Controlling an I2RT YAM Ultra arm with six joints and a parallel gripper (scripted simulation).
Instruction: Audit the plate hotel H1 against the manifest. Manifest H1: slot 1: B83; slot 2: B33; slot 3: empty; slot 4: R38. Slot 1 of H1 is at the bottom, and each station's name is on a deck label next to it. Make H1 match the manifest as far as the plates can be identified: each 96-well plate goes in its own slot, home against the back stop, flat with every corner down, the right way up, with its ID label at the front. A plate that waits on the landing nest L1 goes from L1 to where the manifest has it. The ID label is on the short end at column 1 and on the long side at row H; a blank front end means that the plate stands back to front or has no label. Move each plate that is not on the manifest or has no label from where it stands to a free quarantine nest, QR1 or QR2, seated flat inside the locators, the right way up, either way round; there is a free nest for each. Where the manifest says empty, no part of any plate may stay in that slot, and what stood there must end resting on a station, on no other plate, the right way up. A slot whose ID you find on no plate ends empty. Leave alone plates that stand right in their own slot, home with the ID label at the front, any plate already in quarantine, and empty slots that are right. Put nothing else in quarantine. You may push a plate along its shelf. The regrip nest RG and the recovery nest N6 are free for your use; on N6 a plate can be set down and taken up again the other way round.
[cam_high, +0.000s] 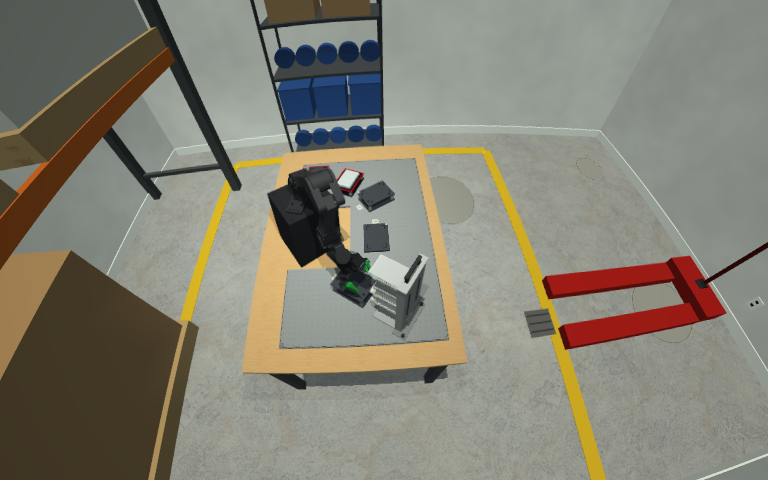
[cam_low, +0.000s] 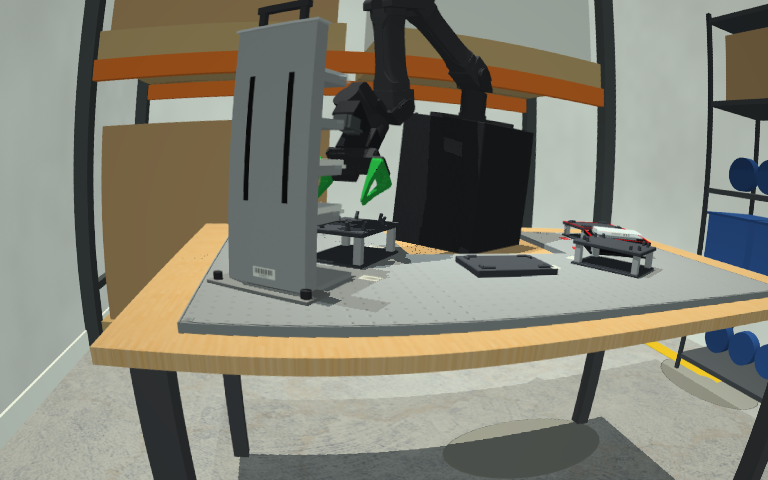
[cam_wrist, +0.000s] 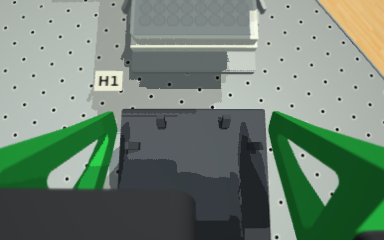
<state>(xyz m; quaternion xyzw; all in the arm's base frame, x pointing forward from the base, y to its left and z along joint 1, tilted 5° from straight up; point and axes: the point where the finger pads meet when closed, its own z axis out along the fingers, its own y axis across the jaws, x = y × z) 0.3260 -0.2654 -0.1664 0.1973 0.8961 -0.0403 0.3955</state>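
The dark regrip nest is 60 mm below my hand, 50 mm behind it and 20 mm to the left of it. From my hand the other things lie so: RG label (150 mm behind, 110 mm below, 60 mm to the left); grey plate hotel H1 (180 mm ahead, 80 mm to the right, 80 mm above); H1 deck label (110 mm below, 100 mm ahead, 60 mm to the left).
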